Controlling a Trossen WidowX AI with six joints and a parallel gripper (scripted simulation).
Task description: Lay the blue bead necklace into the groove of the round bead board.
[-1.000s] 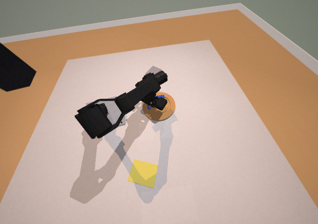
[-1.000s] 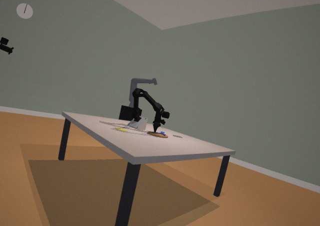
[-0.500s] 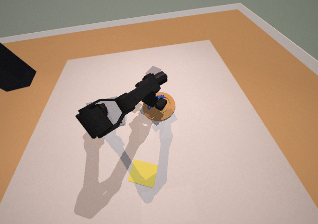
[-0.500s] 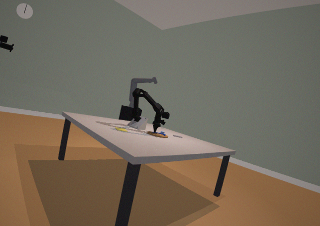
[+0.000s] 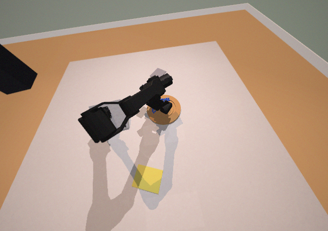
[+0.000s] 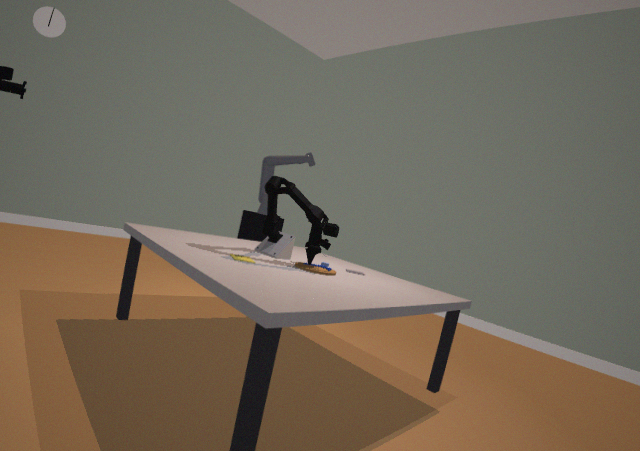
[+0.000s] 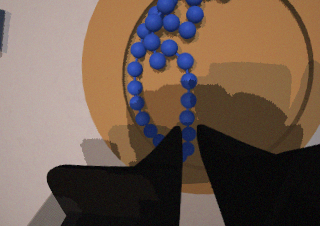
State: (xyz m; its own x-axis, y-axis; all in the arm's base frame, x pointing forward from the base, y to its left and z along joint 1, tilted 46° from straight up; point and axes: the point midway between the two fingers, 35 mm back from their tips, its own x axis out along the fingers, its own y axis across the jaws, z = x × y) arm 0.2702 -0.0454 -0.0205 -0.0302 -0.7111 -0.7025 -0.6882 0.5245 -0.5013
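The round bead board is 40 mm ahead of my gripper tip and 10 mm below it. The rest, counted from my gripper tip: yellow square patch (120 mm behind, 330 mm to the right, 10 mm below); then flat grey tile (80 mm ahead, 310 mm to the left, 10 mm below); then light blue cube (40 mm behind, 200 mm to the left, 10 mm below).
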